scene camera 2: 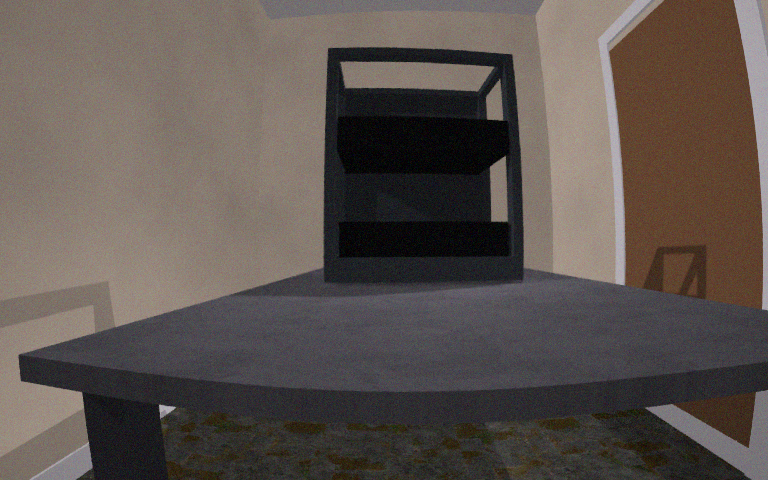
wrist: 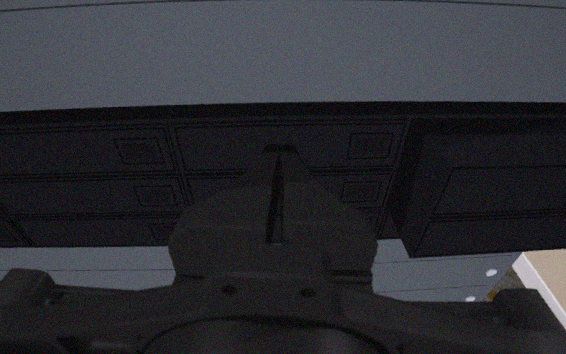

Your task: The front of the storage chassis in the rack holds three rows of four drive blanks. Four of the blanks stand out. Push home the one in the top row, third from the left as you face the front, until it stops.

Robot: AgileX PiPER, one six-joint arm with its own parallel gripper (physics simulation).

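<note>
In the wrist view, my gripper is shut, with its fingertips in front of the third blank in the top row. The tips are at or very near its face; contact cannot be made out. The face looks about level with the top-row blank to its left. To the right, a dark block of blanks stands well out, with its side wall showing. My fingers hide much of the lower rows. In scene camera 2, the rack shows with two black units in it; no blank front or gripper shows there.
A broad grey panel lies above the blanks in the wrist view, and lighter grey panels lie below. The standing-out block is close to the right of my fingers. In scene camera 2, the rack stands at the back of a grey table, with a brown door to the right.
</note>
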